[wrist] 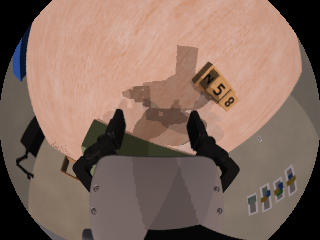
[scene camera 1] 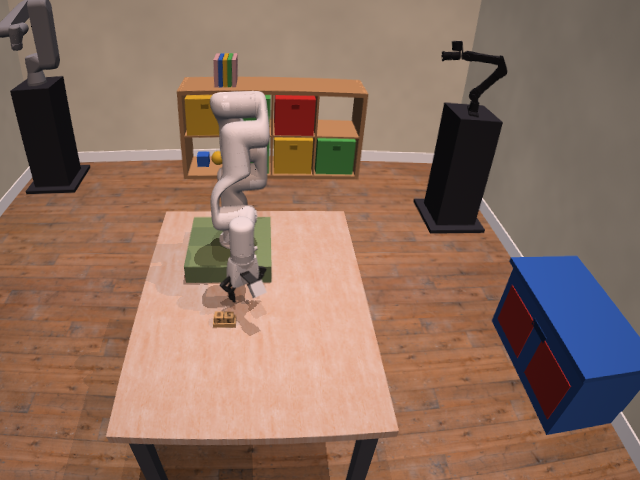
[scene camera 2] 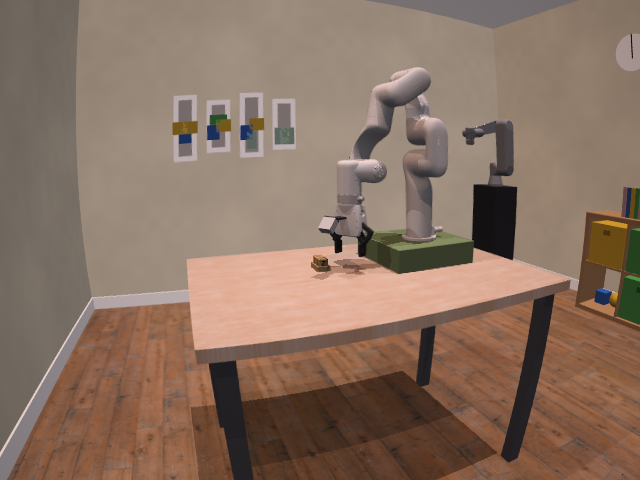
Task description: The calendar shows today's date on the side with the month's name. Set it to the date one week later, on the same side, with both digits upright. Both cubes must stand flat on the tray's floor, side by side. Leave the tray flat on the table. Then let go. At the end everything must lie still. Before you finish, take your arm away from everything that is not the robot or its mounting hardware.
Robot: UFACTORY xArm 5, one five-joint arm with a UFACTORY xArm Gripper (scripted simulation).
Labels:
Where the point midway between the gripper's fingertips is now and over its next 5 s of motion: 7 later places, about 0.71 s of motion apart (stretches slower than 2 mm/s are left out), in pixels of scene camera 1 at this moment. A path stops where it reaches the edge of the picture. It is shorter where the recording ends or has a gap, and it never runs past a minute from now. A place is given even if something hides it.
My gripper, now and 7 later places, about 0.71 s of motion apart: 244,295; 234,302; 224,311; 213,320; 203,329; 203,336; 202,330; 196,321

